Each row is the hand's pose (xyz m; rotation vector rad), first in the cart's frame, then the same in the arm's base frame.
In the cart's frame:
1: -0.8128 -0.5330 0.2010 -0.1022 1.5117 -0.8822
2: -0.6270 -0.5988 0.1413 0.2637 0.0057 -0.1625
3: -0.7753 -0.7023 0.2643 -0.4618 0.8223 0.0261
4: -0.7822 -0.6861 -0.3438 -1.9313 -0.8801 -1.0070
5: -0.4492 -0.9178 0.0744 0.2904 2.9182 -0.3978
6: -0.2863 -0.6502 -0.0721 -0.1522 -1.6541 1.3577
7: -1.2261 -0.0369 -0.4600 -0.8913 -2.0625 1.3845
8: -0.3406 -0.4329 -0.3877 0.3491 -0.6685 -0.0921
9: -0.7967 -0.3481 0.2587 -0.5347 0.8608 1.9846
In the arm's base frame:
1: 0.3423 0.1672 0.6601 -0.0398 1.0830 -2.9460
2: 0.2944 -0.0070 0.7589 -0.9866 0.1444 -1.5594
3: 0.3104 0.1956 0.8397 -0.8576 1.3938 -1.7827
4: -0.1806 -0.0252 0.5563 2.4216 -0.3396 0.4157
5: 0.1028 -0.1185 1.0567 -1.6711 -1.3531 1.8304
6: 0.1588 -0.3806 0.8382 -1.2935 -0.0010 0.8585
7: -0.0135 0.1830 -0.1926 -1.7053 0.1182 1.4612
8: 0.0065 -0.4975 0.5022 -1.2777 -0.3373 -1.0365
9: 0.4923 0.1314 0.5418 0.0230 1.9052 0.1723

